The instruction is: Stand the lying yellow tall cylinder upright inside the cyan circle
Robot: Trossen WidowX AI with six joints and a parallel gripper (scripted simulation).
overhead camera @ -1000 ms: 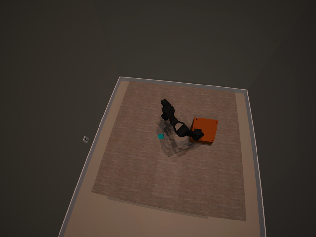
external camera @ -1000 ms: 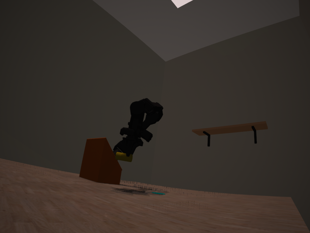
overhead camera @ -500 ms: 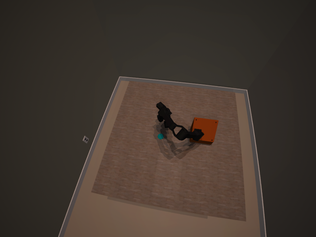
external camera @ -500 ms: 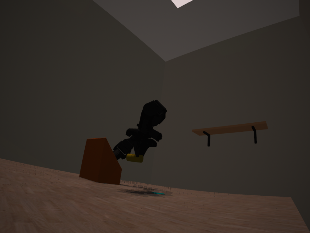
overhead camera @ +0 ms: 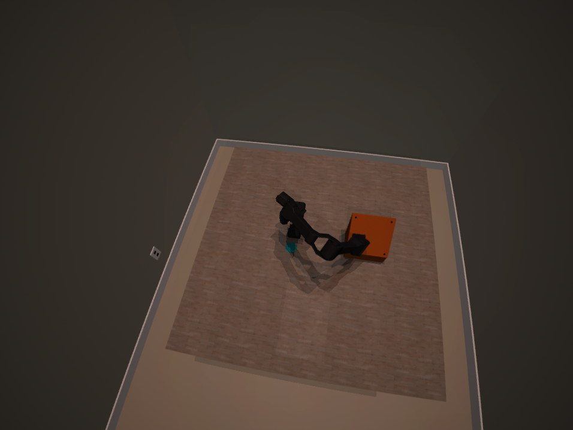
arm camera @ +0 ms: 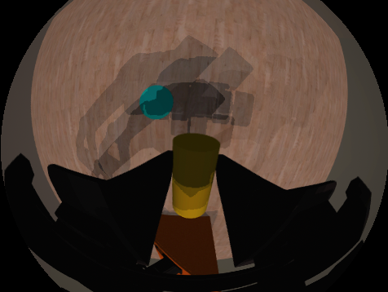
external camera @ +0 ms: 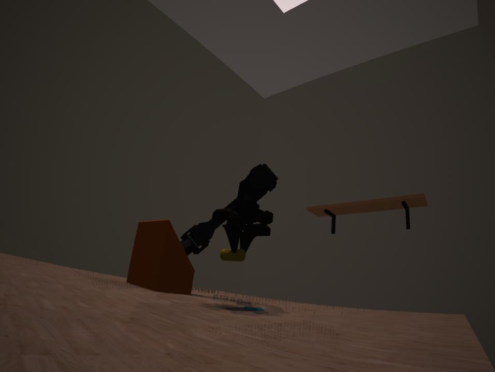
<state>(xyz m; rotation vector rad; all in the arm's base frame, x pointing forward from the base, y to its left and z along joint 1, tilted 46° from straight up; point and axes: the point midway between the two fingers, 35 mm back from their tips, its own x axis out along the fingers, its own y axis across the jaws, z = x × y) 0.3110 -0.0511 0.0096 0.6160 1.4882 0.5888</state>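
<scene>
Now: gripper tip 20 mm short of the cyan circle, 60 mm to the right of it and 140 mm above it. Also, from my gripper tip: yellow tall cylinder 20 mm behind.
</scene>
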